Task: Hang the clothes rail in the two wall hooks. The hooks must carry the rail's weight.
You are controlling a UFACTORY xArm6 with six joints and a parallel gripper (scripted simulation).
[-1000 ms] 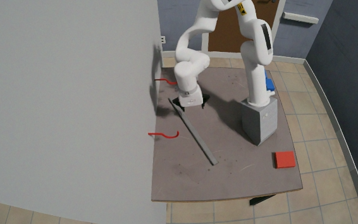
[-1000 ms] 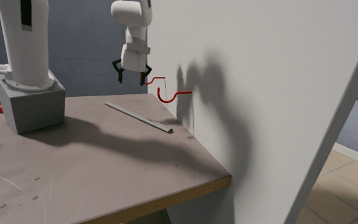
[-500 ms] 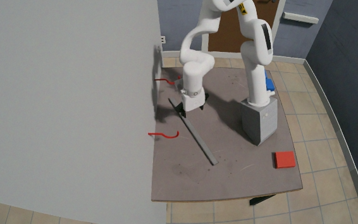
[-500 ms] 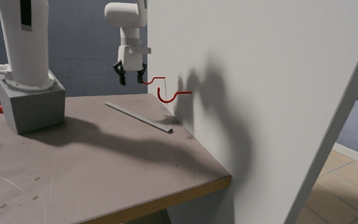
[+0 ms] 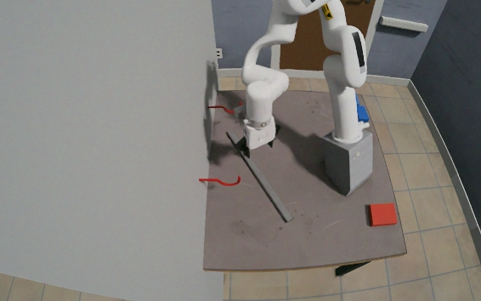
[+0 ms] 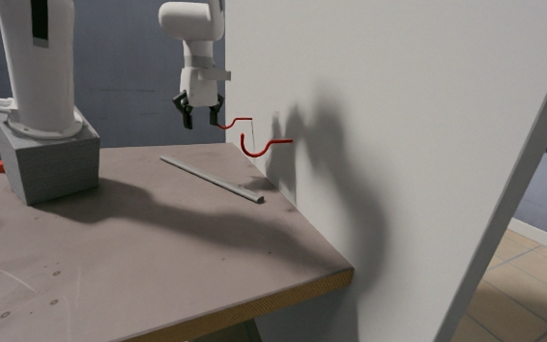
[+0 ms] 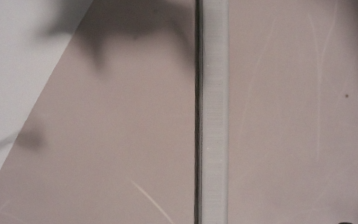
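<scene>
Right now my hand is 170 mm above the clothes rail. Also, from my hand: blue object (590 mm behind, 210 mm to the right, 150 mm below); then white wall panel (250 mm above, 210 mm ahead, 90 mm to the right); then red block (470 mm behind, 320 mm to the left, 160 mm below).
</scene>
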